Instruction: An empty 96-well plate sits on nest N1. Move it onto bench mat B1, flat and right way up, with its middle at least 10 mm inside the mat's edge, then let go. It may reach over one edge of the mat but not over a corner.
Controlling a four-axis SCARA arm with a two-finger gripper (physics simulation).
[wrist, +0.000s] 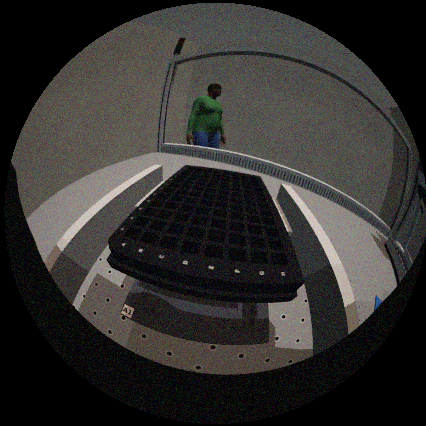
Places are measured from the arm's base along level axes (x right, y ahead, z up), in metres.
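Pixels of known places: gripper, fingertip midpoint: (219, 182).
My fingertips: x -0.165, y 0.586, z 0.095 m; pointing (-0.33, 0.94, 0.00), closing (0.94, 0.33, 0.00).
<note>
Behind a point stands the place of what it marks.
A black 96-well plate (210, 220) @(x -0.146, y 0.533, z 0.096 m) is level and right way up between the two long fingers of my gripper (219, 182) @(x -0.165, y 0.586, z 0.095 m). The gripper is shut on the plate's long sides. The row letters along the plate's near edge face up. The plate is raised above the dark nest (200, 320) @(x -0.132, y 0.504, z 0.025 m), which has an A1 tag (127, 311) @(x -0.182, y 0.472, z 0.025 m) at its near left corner. A gap shows between the plate's underside and the nest. Bench mat B1 cannot be made out in this view.
The nest stands on a pale deck with round holes. A grey rail (240, 161) @(x -0.259, y 1.004, z 0.033 m) runs along the back, with a dark frame above it. A person in a green top (207, 115) stands beyond the rail. A small blue thing (377, 303) shows at the lower right.
</note>
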